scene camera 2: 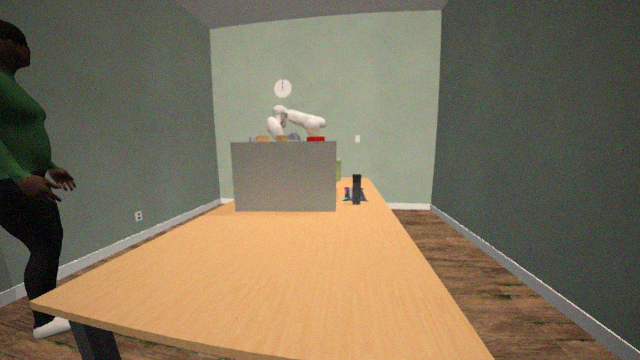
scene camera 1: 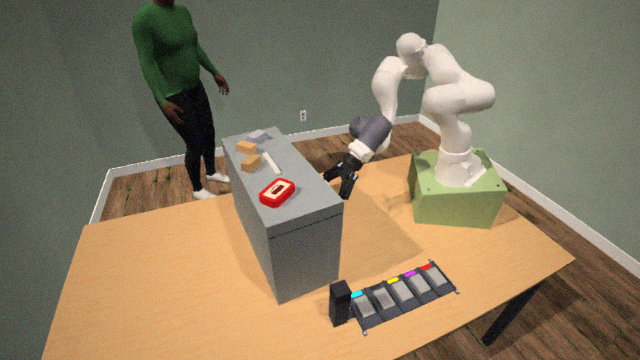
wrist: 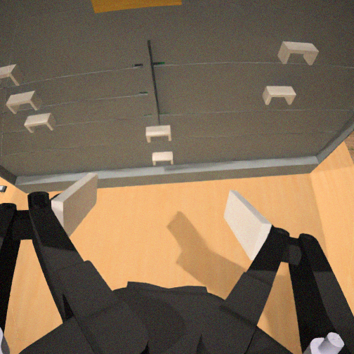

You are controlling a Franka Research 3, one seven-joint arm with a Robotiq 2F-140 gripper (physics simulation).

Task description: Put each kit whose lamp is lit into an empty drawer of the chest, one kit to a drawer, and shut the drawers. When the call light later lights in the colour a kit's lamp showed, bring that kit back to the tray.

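Observation:
The grey chest [scene camera 1: 305,265] [scene camera 2: 285,175] [wrist: 215,90] stands on the table, its drawer fronts towards the arm. In the wrist view the fronts look flush, with several pale handles [wrist: 158,133]. My gripper [scene camera 1: 335,186] [wrist: 163,196] is open and empty, beside the drawer side, its fingers apart below the lowest handles in the wrist view. The dark tray [scene camera 1: 367,322] [scene camera 2: 363,198] has a row of grey pieces in its slots; cyan, yellow, magenta and red lamps show, and the second slot shows no colour. Whether each slot holds a kit is unclear. The drawers' insides are hidden.
A black upright box [scene camera 1: 340,303] [scene camera 2: 356,189] stands at the tray's end, no lit colour visible. A red case [scene camera 1: 277,192] [scene camera 2: 315,139], orange blocks, a white bar and a lilac block lie on the chest. A person [scene camera 1: 175,75] stands behind the table.

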